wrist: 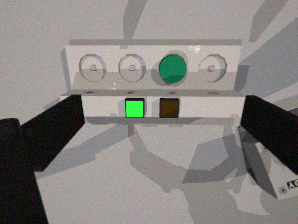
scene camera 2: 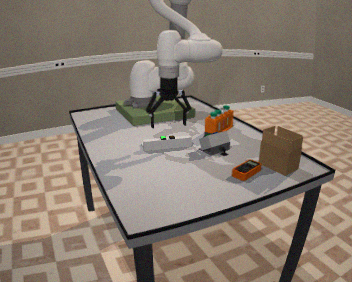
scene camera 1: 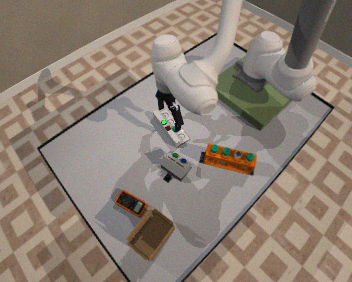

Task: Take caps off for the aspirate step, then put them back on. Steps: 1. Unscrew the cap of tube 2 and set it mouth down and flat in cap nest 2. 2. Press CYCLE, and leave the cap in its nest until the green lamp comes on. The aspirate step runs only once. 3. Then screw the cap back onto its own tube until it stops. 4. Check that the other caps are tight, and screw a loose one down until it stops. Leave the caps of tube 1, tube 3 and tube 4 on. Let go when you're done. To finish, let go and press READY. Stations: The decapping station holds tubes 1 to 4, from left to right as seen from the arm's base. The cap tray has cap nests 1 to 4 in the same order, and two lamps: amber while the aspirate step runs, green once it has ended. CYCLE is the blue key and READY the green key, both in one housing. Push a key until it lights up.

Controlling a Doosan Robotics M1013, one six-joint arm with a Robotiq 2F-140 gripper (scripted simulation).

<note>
The pictures show: the gripper and a cardboard box.
</note>
